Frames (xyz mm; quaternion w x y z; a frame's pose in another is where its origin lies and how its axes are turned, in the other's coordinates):
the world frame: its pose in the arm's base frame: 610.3 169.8 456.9 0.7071 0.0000 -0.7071 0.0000
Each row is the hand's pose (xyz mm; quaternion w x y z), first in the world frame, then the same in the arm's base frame.
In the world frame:
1: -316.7 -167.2 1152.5 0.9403 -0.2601 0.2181 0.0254
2: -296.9 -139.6 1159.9 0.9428 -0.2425 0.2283 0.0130
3: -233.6 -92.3 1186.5 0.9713 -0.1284 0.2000 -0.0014
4: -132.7 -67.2 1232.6 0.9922 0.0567 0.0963 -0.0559
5: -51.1 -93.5 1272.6 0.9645 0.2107 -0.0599 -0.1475
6: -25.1 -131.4 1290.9 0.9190 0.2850 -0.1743 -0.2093
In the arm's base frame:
1: -542.2 2.6 140.2 0.8191 -0.2019 -0.5107 -0.1660
2: -549.6 30.2 160.0 0.8281 -0.1807 -0.5052 -0.1623
3: -576.2 77.5 223.3 0.8283 -0.0898 -0.5454 -0.0918
4: -622.3 102.6 324.2 0.7697 0.0796 -0.6335 0.0006
5: -662.3 76.3 405.8 0.6396 0.2533 -0.7244 0.0447
6: -680.6 38.4 431.8 0.5266 0.3495 -0.7731 0.0535

